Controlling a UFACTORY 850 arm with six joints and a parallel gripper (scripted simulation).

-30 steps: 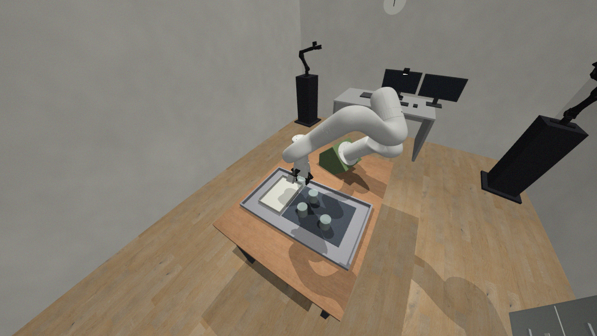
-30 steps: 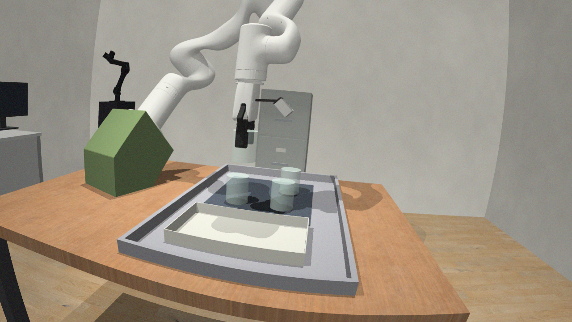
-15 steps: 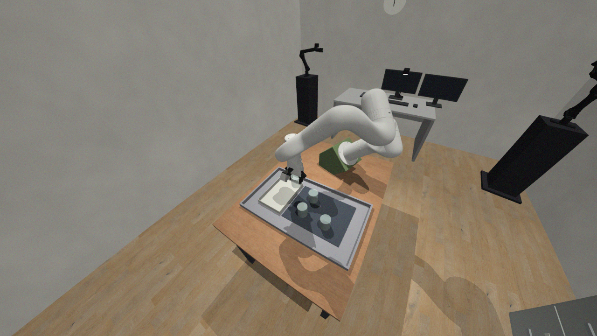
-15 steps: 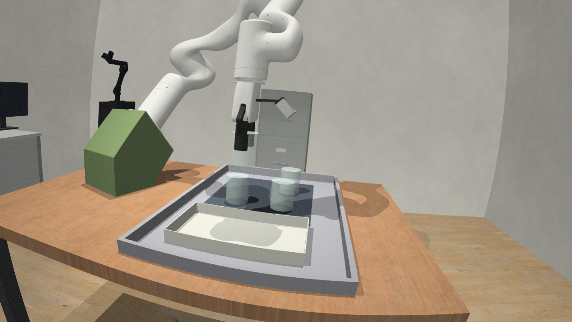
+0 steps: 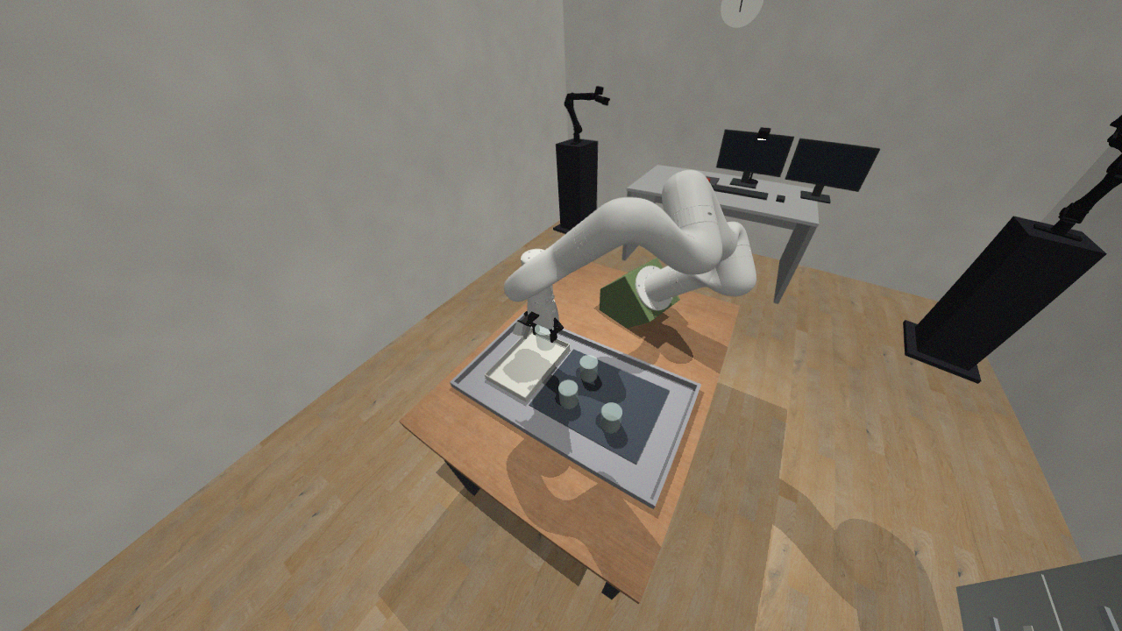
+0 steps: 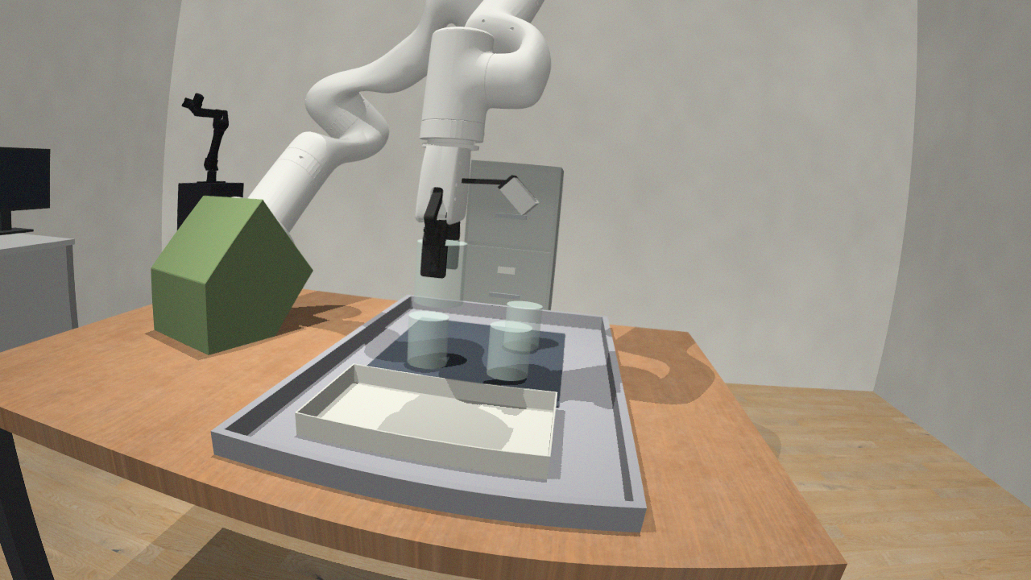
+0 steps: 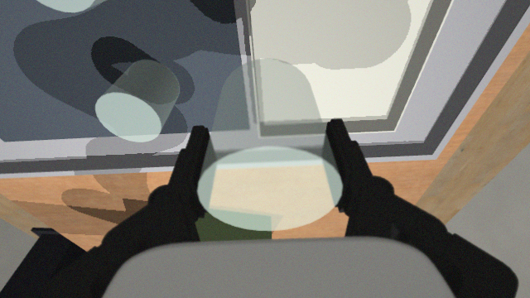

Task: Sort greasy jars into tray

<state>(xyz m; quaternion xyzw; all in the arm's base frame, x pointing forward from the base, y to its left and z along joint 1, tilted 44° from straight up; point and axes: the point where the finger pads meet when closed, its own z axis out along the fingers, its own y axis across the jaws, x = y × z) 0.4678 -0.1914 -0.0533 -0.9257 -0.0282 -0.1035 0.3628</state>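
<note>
Right now my hand is 3 cm short of the cream tray, 8 cm to the left of it and 19 cm above it. Round my hand: dark drying mat 1 cm behind, 24 cm to the left, 20 cm below; grey rimmed steel top 2 cm ahead, 13 cm to the left, 20 cm below.
</note>
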